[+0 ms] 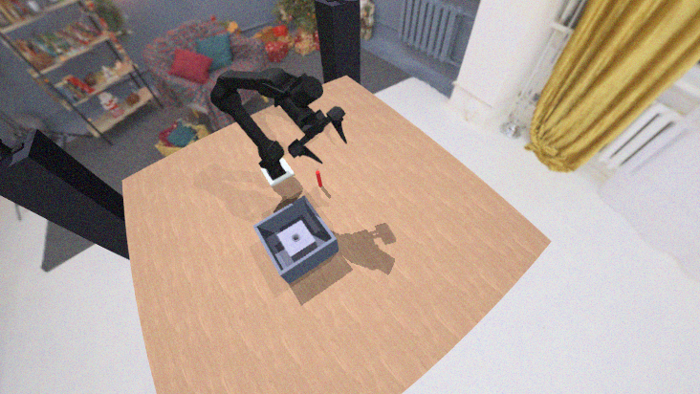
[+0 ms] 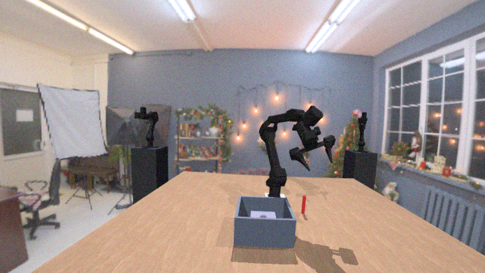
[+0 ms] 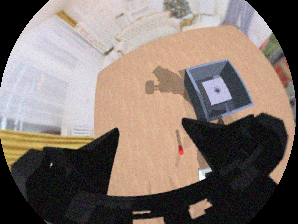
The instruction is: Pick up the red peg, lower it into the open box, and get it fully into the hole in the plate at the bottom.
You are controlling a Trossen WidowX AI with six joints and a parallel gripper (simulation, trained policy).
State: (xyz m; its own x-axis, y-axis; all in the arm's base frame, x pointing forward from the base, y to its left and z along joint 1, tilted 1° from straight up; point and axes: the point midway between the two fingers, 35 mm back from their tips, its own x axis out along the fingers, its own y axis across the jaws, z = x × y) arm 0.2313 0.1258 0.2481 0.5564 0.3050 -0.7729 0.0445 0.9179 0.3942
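Right now my gripper tip is 90 mm past the red peg, 30 mm to the left of it and 190 mm above it. Round my gripper tip: blue-grey box (80 mm ahead, 220 mm to the right, 200 mm below); then light grey plate (80 mm ahead, 220 mm to the right, 190 mm below).
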